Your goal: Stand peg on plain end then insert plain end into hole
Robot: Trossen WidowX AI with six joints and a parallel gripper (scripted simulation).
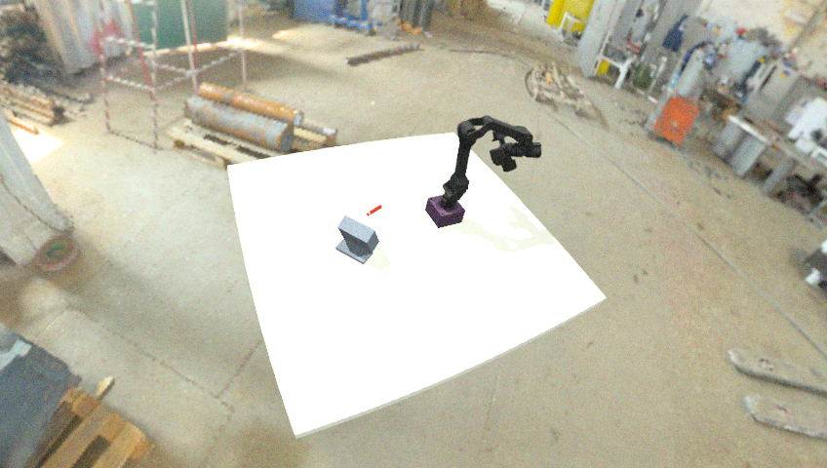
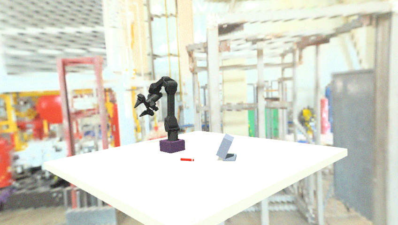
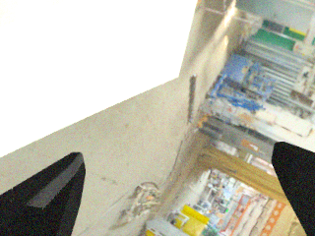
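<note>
Right now my gripper tip is 550 mm short of the red peg, 250 mm above it and 120 mm to the left of it. Also, from my gripper tip: grey sloped panel: 700 mm ahead, 190 mm below, 20 mm to the left; grey foot plate: 720 mm ahead, 250 mm below, 30 mm to the left.
</note>
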